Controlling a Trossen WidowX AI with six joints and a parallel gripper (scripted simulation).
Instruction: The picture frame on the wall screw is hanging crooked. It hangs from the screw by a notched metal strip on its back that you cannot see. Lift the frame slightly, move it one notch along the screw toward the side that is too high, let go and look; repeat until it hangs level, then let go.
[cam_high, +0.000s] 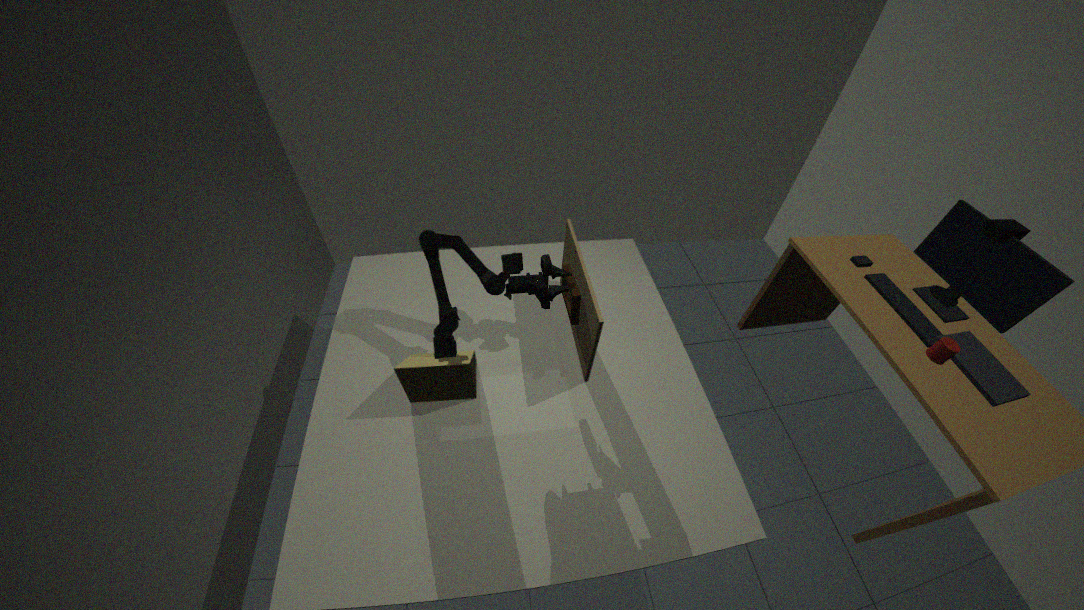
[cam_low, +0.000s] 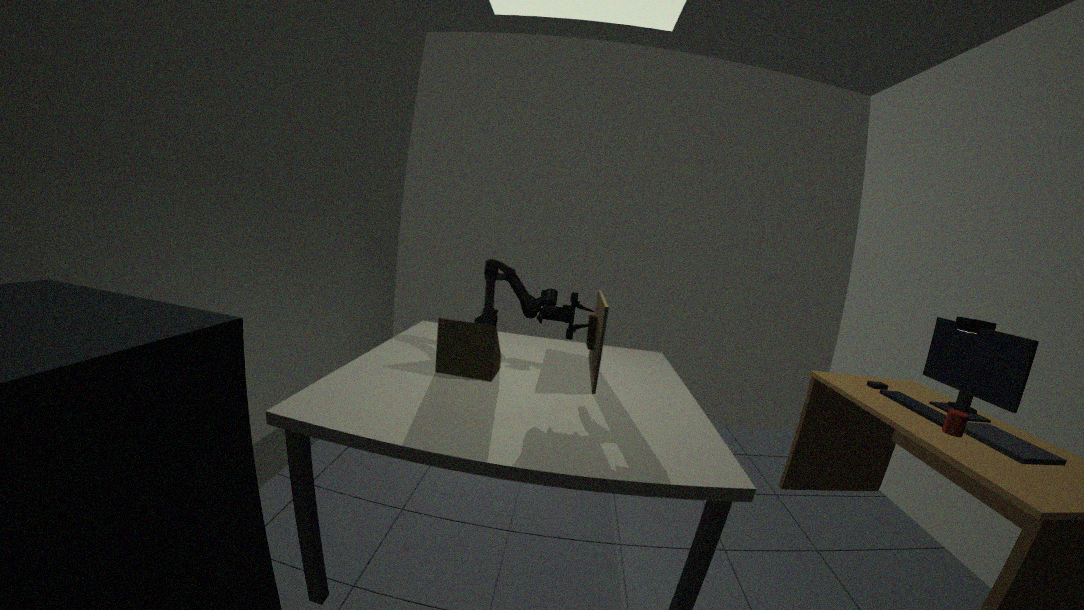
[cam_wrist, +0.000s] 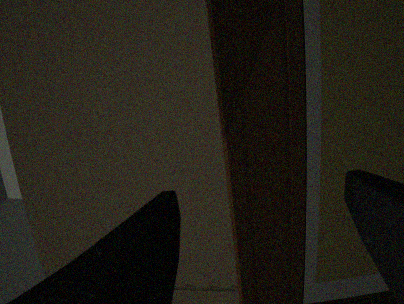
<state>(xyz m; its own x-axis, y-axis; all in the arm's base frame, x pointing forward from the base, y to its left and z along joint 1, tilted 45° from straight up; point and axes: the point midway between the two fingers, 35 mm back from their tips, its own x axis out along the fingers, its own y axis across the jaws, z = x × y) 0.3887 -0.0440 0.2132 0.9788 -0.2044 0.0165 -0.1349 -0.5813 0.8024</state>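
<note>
The picture frame lies 50 mm below my gripper tip, 10 mm to the right of it and 10 mm ahead of it. From my gripper tip the other things lie so: tan wall panel 70 mm below, 20 mm to the right, 20 mm ahead.
</note>
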